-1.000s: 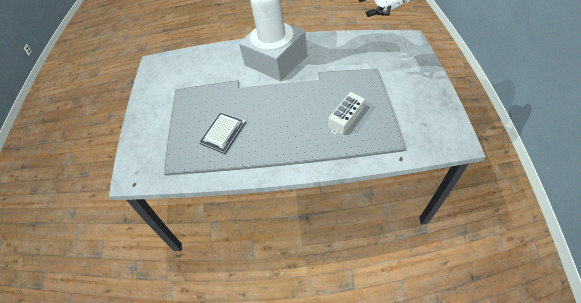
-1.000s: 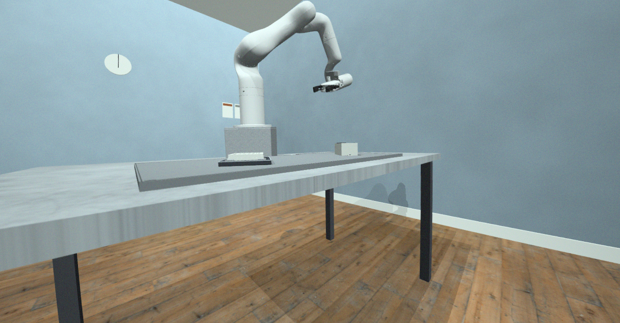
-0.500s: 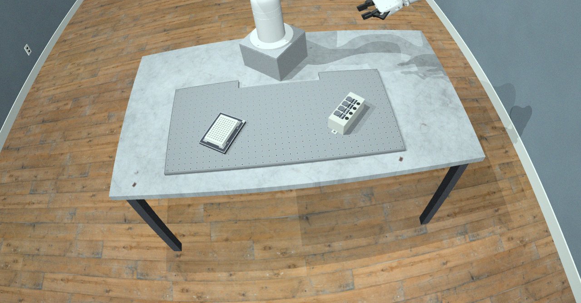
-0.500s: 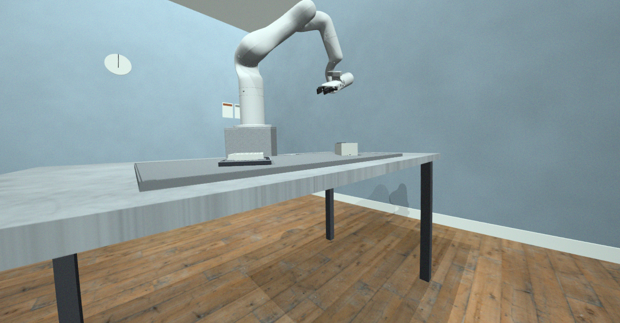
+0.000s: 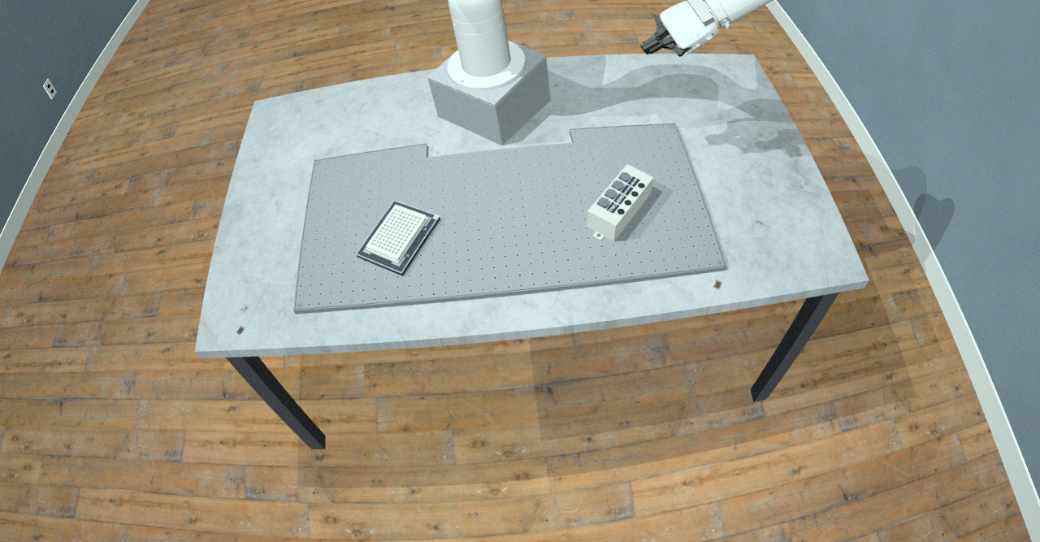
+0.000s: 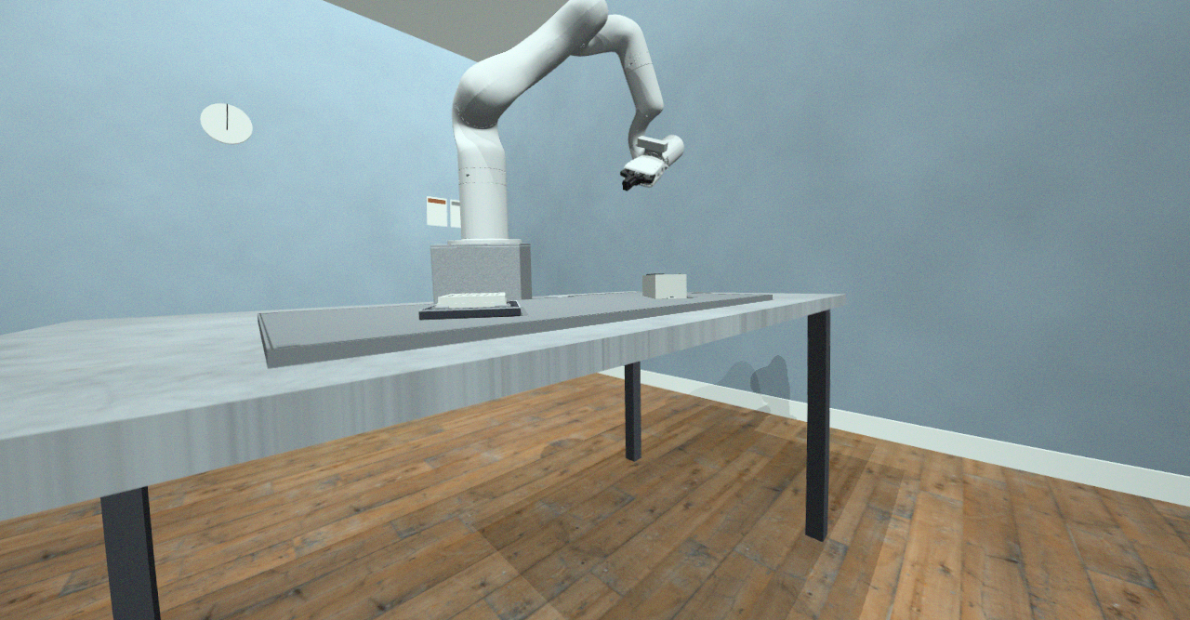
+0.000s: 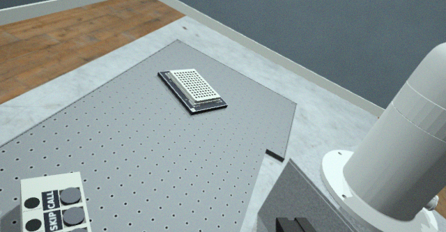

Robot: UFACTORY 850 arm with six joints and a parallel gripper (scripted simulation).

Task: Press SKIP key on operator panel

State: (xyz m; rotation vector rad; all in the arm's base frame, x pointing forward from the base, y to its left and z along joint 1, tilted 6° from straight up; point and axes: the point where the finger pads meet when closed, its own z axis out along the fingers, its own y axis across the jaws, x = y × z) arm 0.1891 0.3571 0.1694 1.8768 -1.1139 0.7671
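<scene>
The operator panel lies 16 cm ahead of my hand, 10 cm to the right of it and 28 cm below it.
</scene>
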